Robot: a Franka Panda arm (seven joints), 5 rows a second.
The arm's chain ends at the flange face. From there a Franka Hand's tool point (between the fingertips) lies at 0.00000 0.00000 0.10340 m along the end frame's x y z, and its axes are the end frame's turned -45 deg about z.
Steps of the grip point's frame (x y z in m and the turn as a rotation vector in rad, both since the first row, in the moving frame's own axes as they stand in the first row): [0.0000 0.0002 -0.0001 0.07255 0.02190 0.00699]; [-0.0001 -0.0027 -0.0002 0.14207 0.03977 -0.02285]
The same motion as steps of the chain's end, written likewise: [0.0038 0.0071 0.0002 0.06679 -0.03581 0.00699]; [0.0056 0.0113 0.0009 0.12858 -0.07234 -0.02285]
